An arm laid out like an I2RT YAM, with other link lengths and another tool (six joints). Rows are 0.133 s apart.
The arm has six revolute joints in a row. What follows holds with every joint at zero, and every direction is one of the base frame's. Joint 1 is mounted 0.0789 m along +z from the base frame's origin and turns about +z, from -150 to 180 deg. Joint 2 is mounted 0.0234 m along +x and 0.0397 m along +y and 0.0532 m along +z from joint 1 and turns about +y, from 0 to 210 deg. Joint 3 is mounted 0.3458 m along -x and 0.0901 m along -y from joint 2 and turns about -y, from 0 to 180 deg. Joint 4 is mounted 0.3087 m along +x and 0.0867 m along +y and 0.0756 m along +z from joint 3 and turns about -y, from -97 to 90 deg. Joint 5 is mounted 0.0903 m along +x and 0.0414 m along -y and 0.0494 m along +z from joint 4 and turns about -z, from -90 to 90 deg. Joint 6 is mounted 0.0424 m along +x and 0.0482 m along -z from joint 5 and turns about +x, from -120 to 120 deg. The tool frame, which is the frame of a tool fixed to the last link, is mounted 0.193 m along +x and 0.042 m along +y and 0.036 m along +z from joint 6; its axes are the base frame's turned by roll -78.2, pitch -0.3 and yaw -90 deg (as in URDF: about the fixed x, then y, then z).
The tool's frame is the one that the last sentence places.
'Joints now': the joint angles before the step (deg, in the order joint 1, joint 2, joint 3, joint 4, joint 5, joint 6). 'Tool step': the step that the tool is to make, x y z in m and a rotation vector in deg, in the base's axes. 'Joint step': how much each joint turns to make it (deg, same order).
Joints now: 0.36, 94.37, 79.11, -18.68, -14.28, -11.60
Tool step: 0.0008, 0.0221, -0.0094, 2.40, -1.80, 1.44
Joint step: 1.72, 0.04, -4.18, 6.63, -1.04, 2.21
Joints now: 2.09, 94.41, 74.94, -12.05, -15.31, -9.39
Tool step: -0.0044, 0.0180, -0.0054, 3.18, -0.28, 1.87
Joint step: 0.92, 0.05, -2.58, 3.71, -2.45, 2.32
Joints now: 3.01, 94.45, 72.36, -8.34, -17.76, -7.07
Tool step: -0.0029, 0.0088, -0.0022, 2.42, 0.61, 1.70
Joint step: -0.02, 0.45, -0.54, 0.93, -2.73, 1.31
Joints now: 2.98, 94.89, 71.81, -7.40, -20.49, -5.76
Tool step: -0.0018, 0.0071, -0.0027, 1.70, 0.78, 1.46
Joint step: 0.00, 0.61, -0.02, 0.24, -2.14, 0.81
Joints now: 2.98, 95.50, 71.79, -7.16, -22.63, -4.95
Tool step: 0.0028, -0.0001, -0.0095, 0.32, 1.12, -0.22
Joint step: 0.00, 0.90, -0.01, -0.01, -0.01, 0.47
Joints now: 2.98, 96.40, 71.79, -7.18, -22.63, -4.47
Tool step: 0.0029, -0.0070, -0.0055, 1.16, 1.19, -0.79
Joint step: -0.79, 0.60, 0.00, -0.10, -0.64, 1.12
